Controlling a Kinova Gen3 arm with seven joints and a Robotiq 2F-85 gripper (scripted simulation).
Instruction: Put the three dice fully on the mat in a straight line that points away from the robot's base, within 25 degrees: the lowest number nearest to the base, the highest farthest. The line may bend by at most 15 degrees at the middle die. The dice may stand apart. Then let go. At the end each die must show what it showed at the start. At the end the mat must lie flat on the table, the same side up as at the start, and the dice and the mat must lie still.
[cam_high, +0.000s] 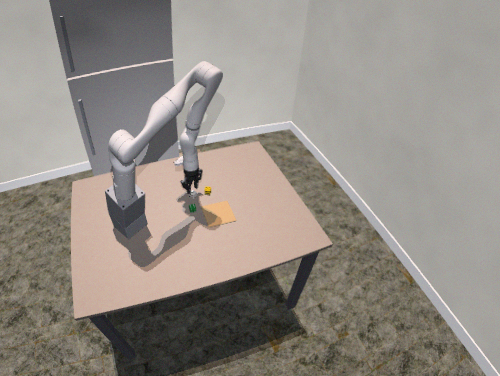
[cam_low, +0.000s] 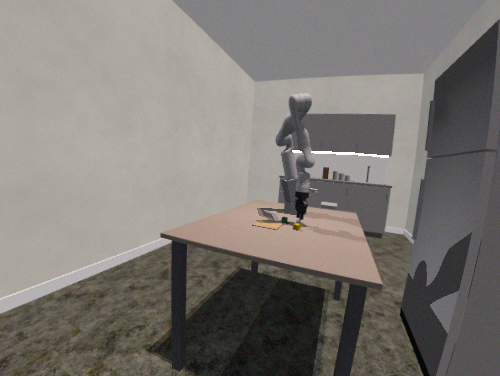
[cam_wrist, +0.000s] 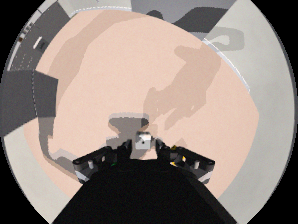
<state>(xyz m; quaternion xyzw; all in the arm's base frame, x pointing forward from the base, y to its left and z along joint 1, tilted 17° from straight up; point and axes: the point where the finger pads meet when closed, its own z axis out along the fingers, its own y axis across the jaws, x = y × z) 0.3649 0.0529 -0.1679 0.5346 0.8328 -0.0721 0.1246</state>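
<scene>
The white die lies 4 cm below my hand. The rest, counted from my hand: mat 17 cm to the right, 7 cm ahead, 6 cm below; green die 9 cm to the right, 4 cm below, 4 cm behind; yellow die 8 cm ahead, 4 cm below, 1 cm to the right.
</scene>
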